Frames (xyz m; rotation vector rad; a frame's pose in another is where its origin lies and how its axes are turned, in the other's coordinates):
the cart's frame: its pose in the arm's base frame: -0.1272 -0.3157 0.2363 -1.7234 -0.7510 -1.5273
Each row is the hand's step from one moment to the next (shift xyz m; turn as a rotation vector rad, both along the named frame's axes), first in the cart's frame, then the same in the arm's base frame.
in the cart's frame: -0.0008 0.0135 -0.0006 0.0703 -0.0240 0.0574
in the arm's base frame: 0.0104 -0.0083 -0.0025 0.0236 0.0585 0.0695
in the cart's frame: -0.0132 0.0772 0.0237 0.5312 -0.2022 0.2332
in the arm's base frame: 0.0739 -0.0254 -0.0241 0.0451 0.2919 0.5387
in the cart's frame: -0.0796 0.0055 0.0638 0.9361 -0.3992 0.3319
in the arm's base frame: 0.0308 0.0509 -0.0831 -0.0008 0.4752 0.9592
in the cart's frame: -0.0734 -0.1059 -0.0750 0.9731 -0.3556 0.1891
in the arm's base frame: -0.1385 0.0031 -0.0552 -0.0439 0.3328 0.9982
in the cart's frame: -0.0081 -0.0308 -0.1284 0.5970 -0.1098 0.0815
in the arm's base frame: -0.1005 -0.0860 0.0030 0.0399 0.1129 0.6006
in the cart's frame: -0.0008 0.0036 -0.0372 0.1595 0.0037 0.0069
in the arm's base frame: -0.0189 -0.0323 0.0008 0.0285 -0.0012 0.1571
